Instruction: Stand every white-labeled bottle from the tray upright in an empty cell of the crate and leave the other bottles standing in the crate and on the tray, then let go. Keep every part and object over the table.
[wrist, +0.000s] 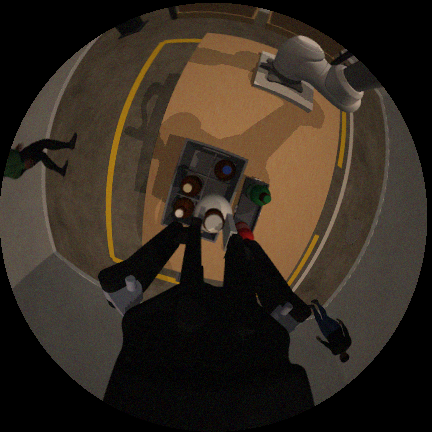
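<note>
The gripper (213, 217) is there to be seen, and so is a white-labeled bottle (216, 206).
</note>
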